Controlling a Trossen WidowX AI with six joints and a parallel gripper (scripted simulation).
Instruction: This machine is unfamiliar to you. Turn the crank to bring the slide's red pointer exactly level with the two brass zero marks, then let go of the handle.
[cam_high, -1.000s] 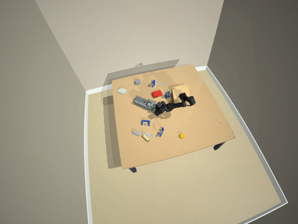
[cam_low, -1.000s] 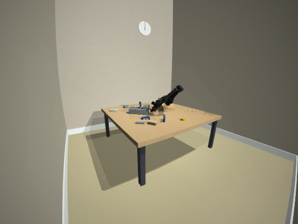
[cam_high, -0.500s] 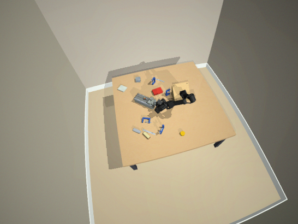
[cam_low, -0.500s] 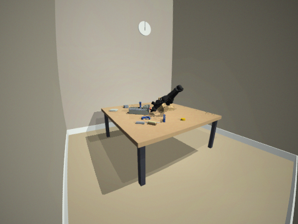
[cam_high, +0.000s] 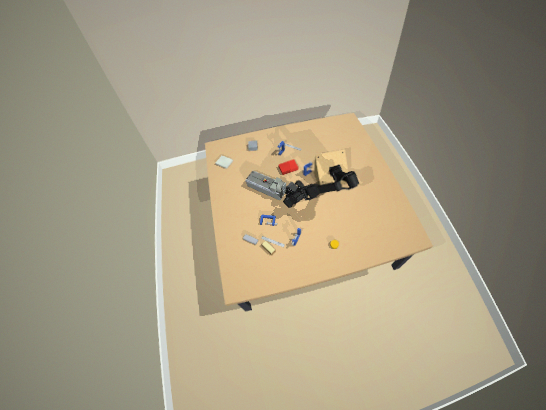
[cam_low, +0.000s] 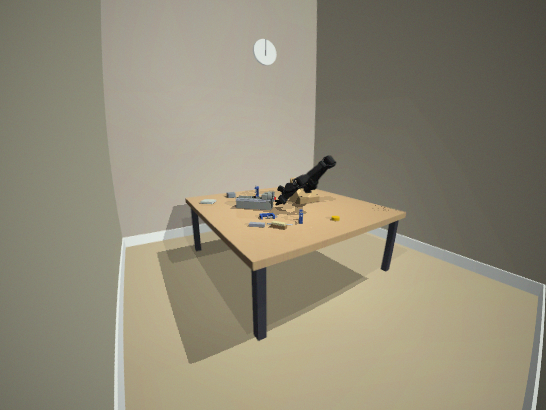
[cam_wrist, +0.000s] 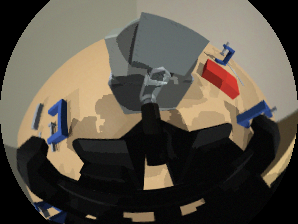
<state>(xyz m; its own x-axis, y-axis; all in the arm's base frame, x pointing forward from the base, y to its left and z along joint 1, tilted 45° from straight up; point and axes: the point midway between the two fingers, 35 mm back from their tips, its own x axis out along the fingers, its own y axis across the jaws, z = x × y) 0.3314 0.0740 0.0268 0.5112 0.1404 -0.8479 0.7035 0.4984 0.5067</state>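
Right now the dark crank handle is 3 cm above my gripper tip, 1 cm to the left of it and 1 cm behind it. Also, from my gripper tip: red pointer: 11 cm to the right, 11 cm ahead, 5 cm above; tan block: 32 cm to the left, 19 cm ahead, 1 cm below; yellow disc: 40 cm to the left, 19 cm behind, 2 cm below.
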